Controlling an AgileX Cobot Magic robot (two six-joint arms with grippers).
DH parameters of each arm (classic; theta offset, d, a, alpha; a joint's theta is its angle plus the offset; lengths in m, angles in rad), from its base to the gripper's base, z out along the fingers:
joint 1: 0 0.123 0 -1.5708
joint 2: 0.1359 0 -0.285 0
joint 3: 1.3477 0 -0.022 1.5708
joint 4: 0 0.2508 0 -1.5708
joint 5: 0 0 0.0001 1.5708
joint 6: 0 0.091 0 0
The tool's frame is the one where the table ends.
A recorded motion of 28 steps. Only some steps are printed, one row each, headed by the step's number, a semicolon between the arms.
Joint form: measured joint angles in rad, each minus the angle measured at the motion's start. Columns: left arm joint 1, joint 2, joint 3, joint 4, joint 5, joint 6; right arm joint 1, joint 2, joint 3, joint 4, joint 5, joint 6.
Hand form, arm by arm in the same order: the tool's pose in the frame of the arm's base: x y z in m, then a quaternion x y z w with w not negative. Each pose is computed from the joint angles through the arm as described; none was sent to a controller.
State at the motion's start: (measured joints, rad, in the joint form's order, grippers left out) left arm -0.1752 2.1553 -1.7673 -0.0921 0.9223 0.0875; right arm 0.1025 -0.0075 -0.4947 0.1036 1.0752 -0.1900
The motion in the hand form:
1: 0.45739 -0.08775 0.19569 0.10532 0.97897 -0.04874 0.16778; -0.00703 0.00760 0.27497 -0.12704 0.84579 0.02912 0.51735
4: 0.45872 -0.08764 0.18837 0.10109 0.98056 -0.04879 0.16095; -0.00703 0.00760 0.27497 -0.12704 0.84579 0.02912 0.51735
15: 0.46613 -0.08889 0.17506 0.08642 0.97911 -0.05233 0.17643; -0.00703 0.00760 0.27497 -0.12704 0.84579 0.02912 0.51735
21: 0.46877 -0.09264 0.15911 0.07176 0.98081 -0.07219 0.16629; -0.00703 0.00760 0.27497 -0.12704 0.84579 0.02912 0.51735
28: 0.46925 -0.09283 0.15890 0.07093 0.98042 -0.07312 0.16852; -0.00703 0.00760 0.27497 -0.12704 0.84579 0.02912 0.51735
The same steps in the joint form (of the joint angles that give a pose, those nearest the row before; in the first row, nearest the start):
1: 0.0000 0.0067 -0.0008 0.0000 0.0000 -0.0054; 0.0000 0.0000 0.0000 0.0000 0.0000 0.0000
4: 0.0007 0.0226 -0.0008 0.0000 -0.0023 -0.0129; 0.0000 0.0000 0.0000 0.0000 0.0000 0.0000
15: 0.0007 0.0551 -0.0008 -0.0042 -0.0676 -0.0360; 0.0000 0.0000 0.0000 0.0000 0.0000 0.0000
21: 0.0007 0.0906 -0.0009 -0.0540 -0.0855 -0.0368; 0.0000 0.0000 0.0000 0.0000 0.0000 0.0000
28: 0.0007 0.0914 -0.0008 -0.0562 -0.0910 -0.0368; 0.0000 0.0000 0.0000 0.0000 0.0000 0.0000

